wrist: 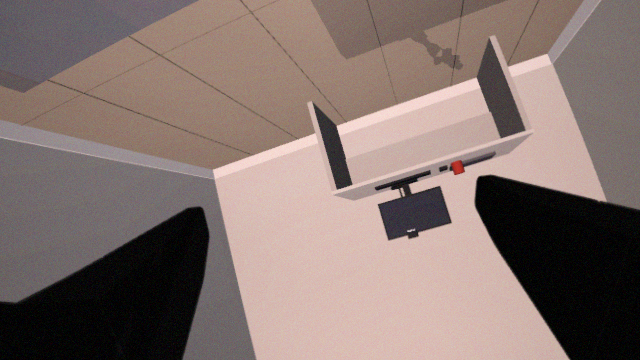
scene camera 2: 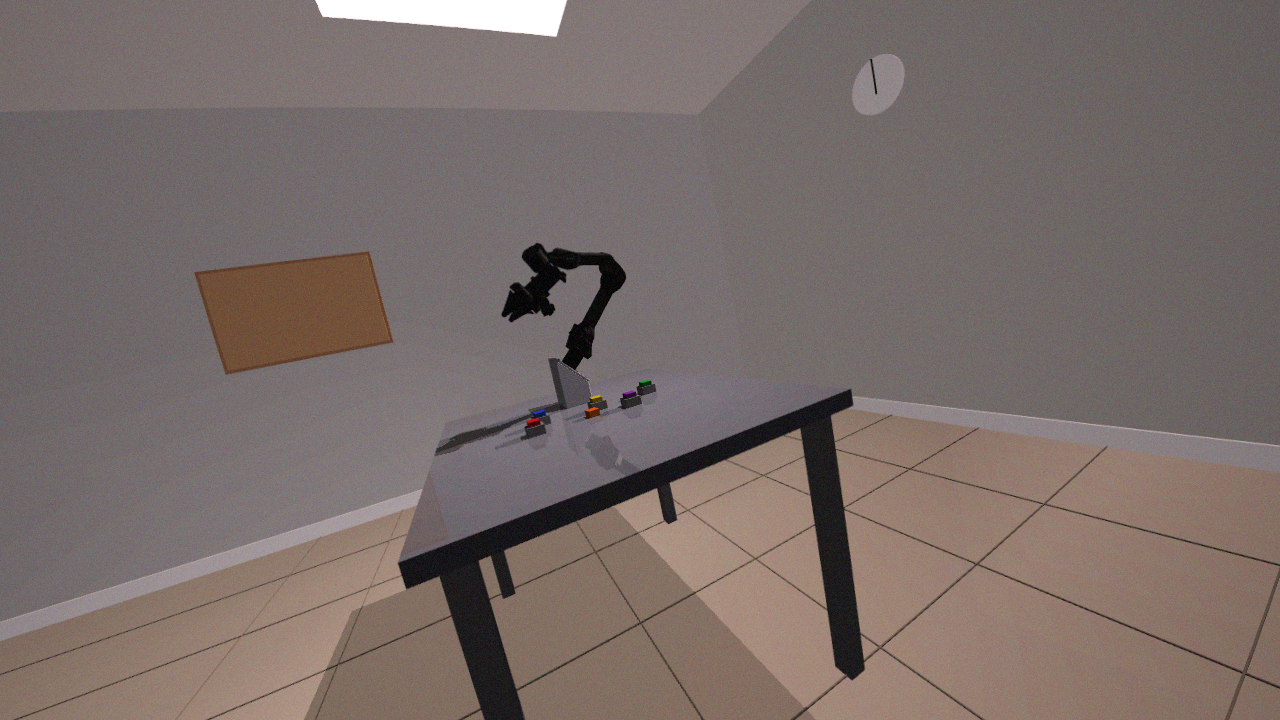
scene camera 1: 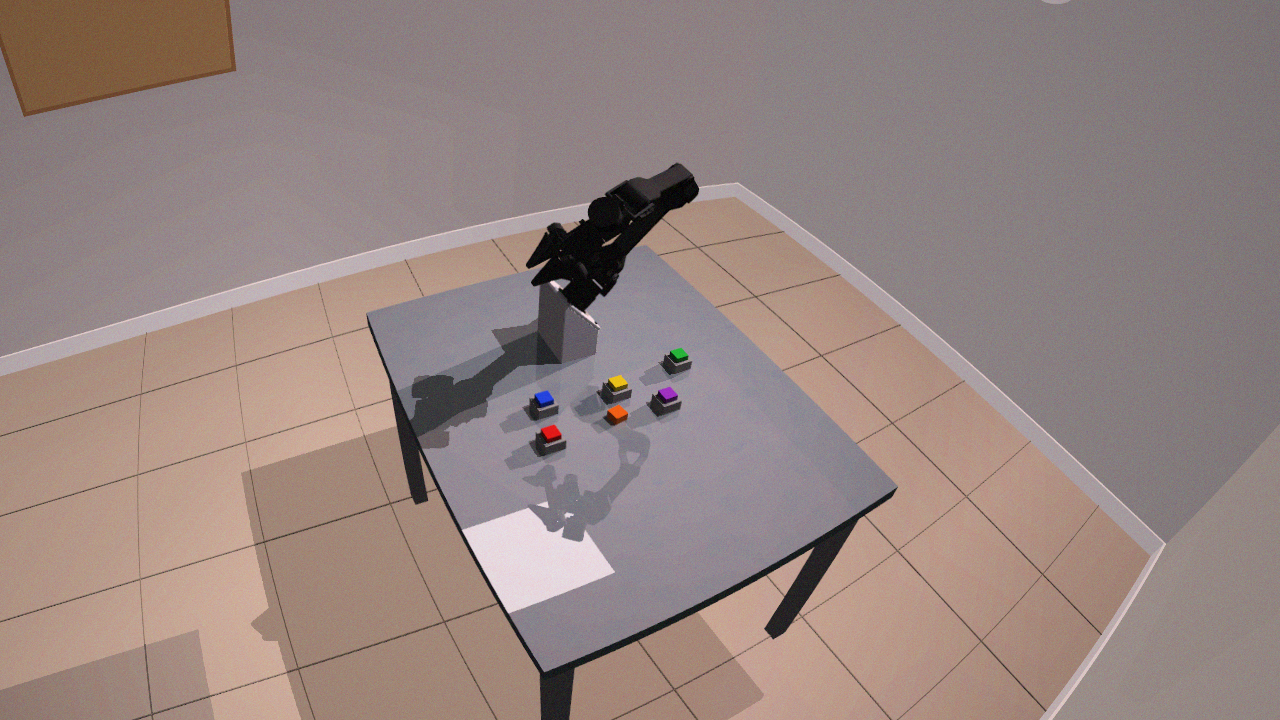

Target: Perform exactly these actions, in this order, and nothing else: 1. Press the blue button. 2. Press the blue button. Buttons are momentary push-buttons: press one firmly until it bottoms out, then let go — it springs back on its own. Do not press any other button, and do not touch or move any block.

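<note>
Open and holding nothing: my gripper [scene camera 1: 529,275]. The gripper is visible in the wrist view [wrist: 342,206] and in scene camera 2 [scene camera 2: 506,319] too.
</note>
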